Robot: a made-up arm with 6 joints. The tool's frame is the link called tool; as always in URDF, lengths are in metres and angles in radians. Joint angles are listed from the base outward. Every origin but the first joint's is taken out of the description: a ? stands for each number. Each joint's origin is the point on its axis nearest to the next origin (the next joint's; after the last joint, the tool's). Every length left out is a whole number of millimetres.
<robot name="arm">
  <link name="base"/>
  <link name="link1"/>
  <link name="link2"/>
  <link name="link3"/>
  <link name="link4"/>
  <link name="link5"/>
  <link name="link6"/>
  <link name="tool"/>
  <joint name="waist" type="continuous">
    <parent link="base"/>
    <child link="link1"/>
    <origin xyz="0 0 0.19"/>
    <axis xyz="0 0 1"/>
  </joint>
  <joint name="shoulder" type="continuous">
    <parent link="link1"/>
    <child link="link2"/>
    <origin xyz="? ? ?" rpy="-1.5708 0 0"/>
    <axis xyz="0 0 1"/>
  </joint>
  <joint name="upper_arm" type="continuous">
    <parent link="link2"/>
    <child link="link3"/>
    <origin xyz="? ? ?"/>
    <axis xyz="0 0 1"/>
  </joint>
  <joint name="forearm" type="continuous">
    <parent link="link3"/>
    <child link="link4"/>
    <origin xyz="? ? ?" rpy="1.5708 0 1.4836"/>
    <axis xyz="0 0 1"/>
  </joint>
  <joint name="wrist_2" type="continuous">
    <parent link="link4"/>
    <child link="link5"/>
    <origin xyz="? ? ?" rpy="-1.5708 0 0"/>
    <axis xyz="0 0 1"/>
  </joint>
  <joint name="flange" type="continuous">
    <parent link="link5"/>
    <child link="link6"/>
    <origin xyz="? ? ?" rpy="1.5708 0 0"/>
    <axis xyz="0 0 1"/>
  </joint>
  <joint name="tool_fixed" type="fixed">
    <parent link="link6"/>
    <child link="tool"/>
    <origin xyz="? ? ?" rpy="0 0 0"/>
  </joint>
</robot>
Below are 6 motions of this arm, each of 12 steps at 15 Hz.
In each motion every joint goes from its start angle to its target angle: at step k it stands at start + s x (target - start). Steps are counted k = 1, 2, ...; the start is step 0. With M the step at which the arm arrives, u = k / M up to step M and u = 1 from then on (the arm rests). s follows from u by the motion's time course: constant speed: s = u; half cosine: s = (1 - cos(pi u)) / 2; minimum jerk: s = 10 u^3 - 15 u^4 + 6 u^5.
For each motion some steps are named. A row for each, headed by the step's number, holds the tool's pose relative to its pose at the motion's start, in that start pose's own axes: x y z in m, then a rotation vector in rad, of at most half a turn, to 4 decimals.
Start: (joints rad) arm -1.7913 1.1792 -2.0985 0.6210 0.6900 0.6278
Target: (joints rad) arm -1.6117 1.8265 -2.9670 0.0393 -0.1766 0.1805
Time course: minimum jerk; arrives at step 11
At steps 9, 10, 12:
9: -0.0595 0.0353 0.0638 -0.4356 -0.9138 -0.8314
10: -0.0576 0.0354 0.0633 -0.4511 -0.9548 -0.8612
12: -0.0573 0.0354 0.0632 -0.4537 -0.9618 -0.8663

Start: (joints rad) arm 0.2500 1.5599 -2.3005 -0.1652 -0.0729 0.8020
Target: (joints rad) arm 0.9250 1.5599 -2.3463 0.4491 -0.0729 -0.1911
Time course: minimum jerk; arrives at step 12
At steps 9, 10, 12:
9: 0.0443 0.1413 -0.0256 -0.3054 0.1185 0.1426
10: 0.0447 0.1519 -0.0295 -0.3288 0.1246 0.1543
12: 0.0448 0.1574 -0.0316 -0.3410 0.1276 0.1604

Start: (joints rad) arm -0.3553 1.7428 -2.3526 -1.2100 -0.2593 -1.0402
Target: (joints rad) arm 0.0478 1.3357 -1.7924 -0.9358 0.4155 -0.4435
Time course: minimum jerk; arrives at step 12
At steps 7, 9, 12:
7: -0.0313 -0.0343 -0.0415 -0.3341 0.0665 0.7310
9: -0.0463 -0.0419 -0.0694 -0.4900 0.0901 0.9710
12: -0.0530 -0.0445 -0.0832 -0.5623 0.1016 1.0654

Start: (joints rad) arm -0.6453 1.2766 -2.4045 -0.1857 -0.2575 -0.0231
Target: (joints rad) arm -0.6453 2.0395 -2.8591 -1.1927 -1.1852 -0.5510
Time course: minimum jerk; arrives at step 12
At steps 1, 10, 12:
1: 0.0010 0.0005 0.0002 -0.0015 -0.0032 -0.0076
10: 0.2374 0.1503 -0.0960 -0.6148 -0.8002 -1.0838
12: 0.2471 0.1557 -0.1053 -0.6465 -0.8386 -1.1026

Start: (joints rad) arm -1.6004 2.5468 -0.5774 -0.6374 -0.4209 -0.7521
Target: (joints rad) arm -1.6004 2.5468 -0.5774 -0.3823 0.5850 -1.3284
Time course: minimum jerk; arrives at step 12
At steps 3, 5, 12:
3: 0.0098 0.0078 -0.0007 -0.0666 0.0806 -0.0350
5: 0.0305 0.0275 -0.0072 -0.2480 0.2458 -0.1115
12: 0.0612 0.0801 -0.0549 -0.8737 0.4873 -0.2624

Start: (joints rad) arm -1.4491 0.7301 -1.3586 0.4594 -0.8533 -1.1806
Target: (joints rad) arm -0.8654 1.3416 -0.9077 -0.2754 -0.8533 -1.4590
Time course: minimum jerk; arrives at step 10
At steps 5, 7, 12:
5: 0.0802 0.1876 -0.0933 -0.6296 -0.0504 -0.1999
7: 0.0762 0.2793 -0.2190 -1.0587 -0.2790 -0.2257
12: 0.0611 0.3030 -0.2902 -1.2474 -0.4425 -0.2022

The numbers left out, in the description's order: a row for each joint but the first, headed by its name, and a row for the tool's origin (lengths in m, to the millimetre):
shoulder: 0 0 0
upper_arm: -0.282 -0.039 0
forearm: 0.249 -0.044 0
wrist_2: 0 0 0
flange: 0 -0.12 0
tool: 0 0 0

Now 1 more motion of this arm.
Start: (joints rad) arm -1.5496 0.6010 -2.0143 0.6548 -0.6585 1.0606
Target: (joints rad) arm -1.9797 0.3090 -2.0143 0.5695 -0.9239 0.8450
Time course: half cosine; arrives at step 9
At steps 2, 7, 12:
2: 0.0135 0.0255 -0.0046 -0.0779 0.0152 -0.0607
7: 0.1324 0.1657 -0.0875 -0.6027 0.1204 -0.3943
12: 0.1532 0.1813 -0.1080 -0.6849 0.1372 -0.4337

